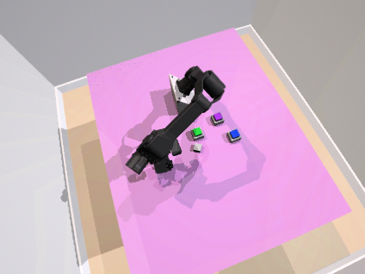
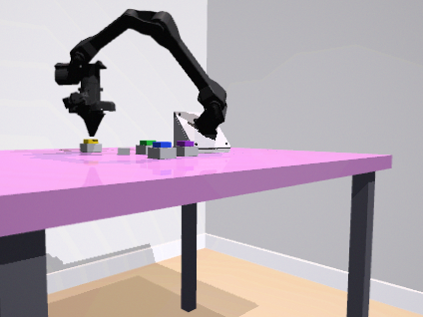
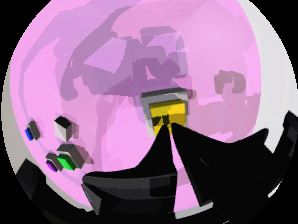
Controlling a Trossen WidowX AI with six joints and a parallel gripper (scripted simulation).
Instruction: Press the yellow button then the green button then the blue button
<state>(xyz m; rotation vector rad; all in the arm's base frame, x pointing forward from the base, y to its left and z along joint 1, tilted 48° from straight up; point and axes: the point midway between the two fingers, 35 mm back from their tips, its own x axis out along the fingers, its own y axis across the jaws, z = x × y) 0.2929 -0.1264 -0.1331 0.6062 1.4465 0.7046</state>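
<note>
My gripper tip is now 10 mm above the yellow button. Also, from my gripper tip: small grey block 170 mm to the left, 40 mm below, 10 mm behind; purple button 300 mm to the left, 120 mm behind, 10 mm below; green button 190 mm to the left, 80 mm behind, 10 mm below.
</note>
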